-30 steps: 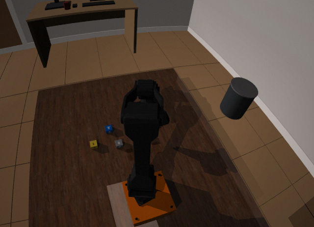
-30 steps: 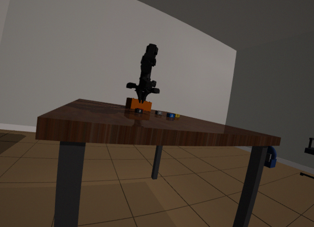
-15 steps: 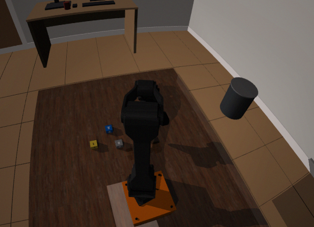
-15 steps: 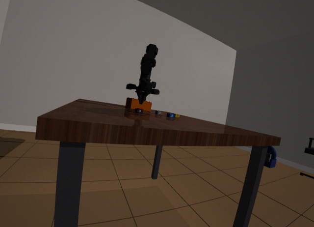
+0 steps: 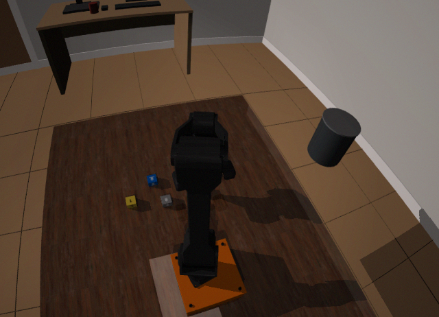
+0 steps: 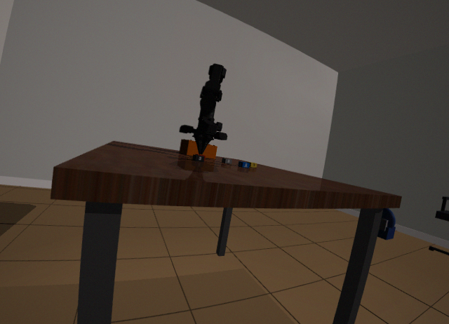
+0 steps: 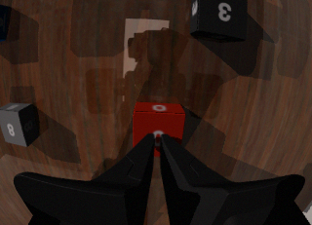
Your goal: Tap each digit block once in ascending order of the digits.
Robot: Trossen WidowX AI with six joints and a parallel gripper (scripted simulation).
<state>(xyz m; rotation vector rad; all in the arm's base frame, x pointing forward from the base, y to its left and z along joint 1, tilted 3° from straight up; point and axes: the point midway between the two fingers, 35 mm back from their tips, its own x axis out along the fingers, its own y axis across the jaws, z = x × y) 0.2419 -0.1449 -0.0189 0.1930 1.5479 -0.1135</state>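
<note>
My gripper tip is 1 cm above the red block. Also, from my gripper tip: blue block 12 cm ahead, 13 cm to the left, 1 cm below; black block 7 cm ahead, 5 cm to the right, 1 cm below; grey block 2 cm ahead, 12 cm to the left, 1 cm below.
</note>
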